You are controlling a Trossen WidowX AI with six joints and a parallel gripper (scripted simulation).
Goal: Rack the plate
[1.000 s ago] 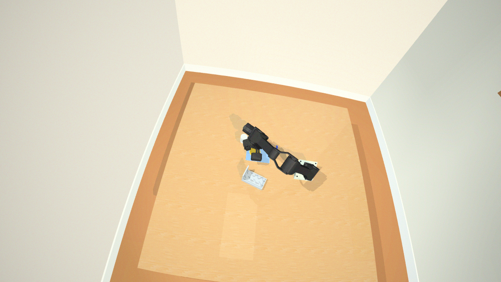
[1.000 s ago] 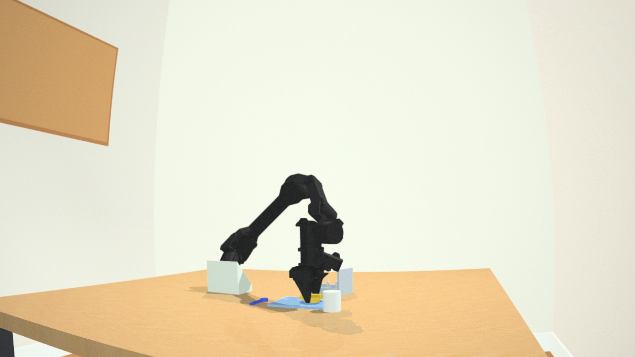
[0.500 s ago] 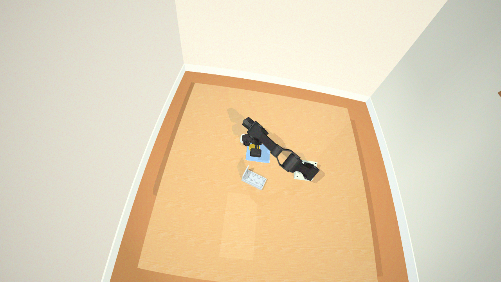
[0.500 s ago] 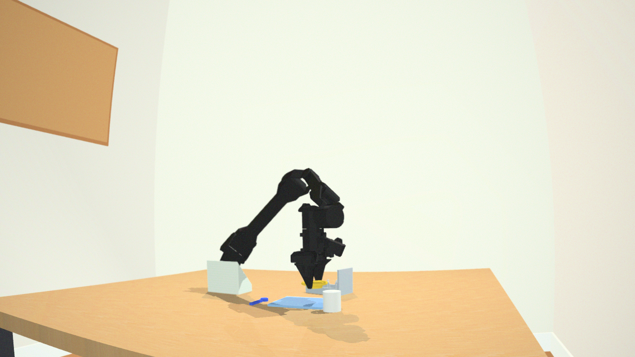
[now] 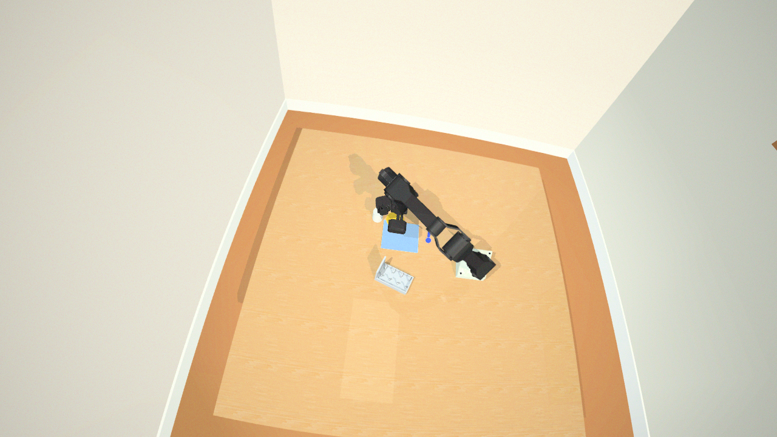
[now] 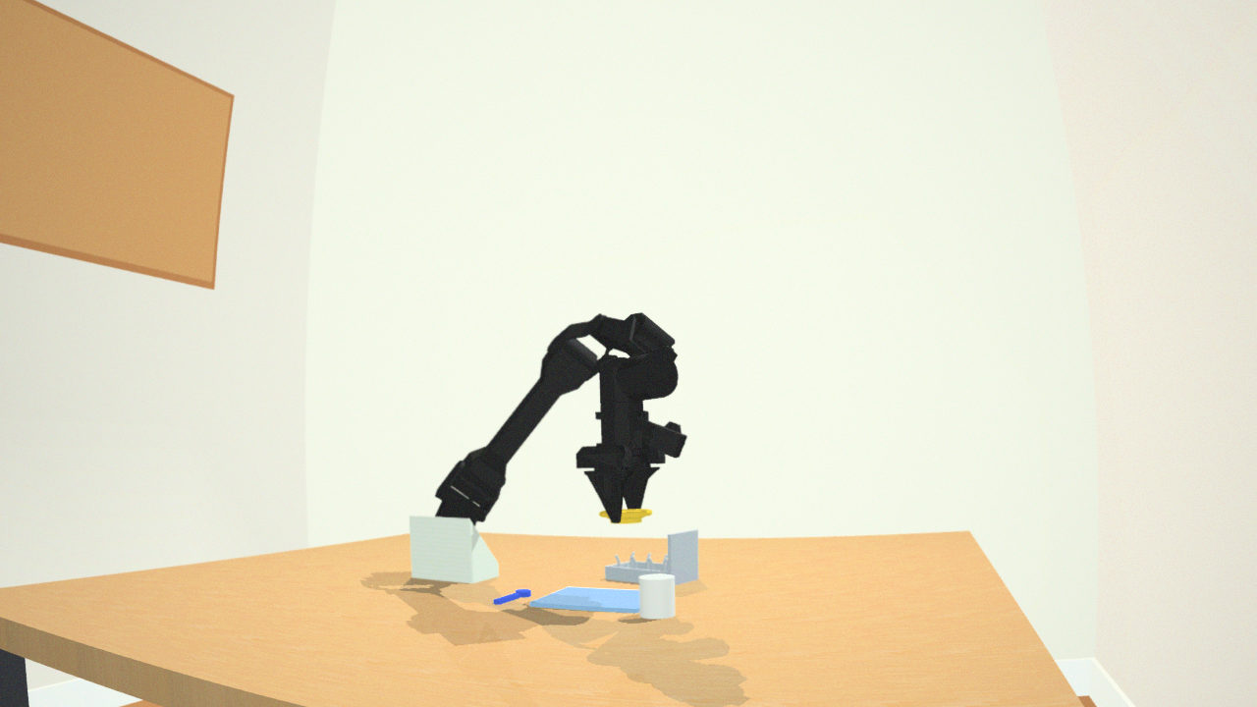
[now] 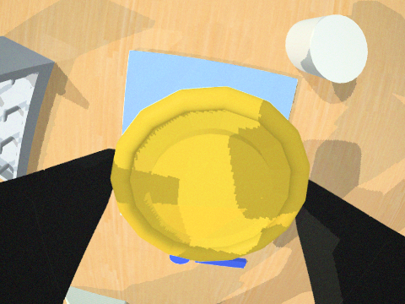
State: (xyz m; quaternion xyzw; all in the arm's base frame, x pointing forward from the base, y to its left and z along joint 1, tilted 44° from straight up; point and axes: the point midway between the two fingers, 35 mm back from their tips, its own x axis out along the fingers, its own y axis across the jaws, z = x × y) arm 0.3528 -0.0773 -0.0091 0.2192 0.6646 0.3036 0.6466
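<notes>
Now: the grey dish rack 19 cm to the left of my gripper tip, 9 cm below it and 5 cm behind it. The rest, counted from my gripper tip: yellow plate: 1 cm above; blue utensil: 16 cm behind, 11 cm below, 4 cm to the right; white cup: 9 cm below, 7 cm to the right, 7 cm ahead.
</notes>
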